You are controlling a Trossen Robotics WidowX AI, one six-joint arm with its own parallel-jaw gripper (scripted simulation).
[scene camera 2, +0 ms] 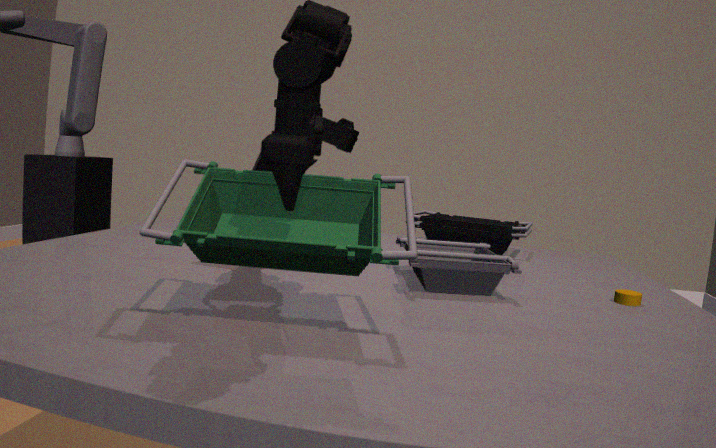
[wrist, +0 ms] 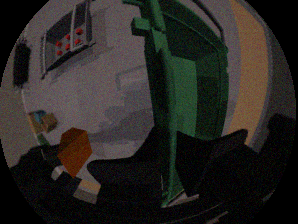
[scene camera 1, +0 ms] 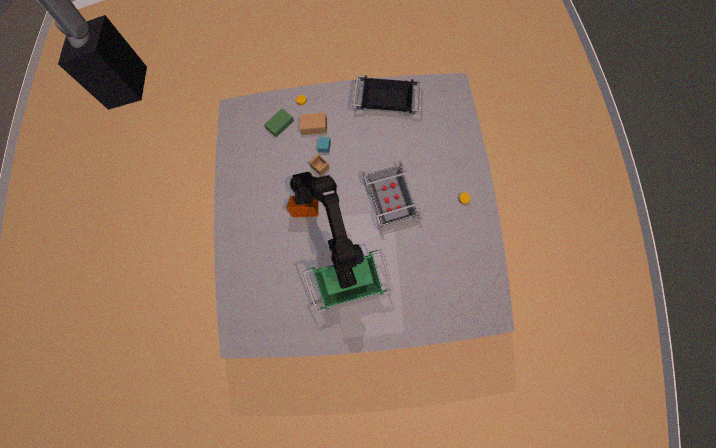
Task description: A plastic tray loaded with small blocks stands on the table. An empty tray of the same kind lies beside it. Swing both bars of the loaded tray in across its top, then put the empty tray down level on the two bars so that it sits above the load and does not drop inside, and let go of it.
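Observation:
There is a green tray, which I see at (scene camera 2: 235,217), at (scene camera 1: 368,283) and at (wrist: 187,62). My own gripper is visible too: I see it at (scene camera 2: 289,210), and the wrist view has it at (wrist: 158,129).

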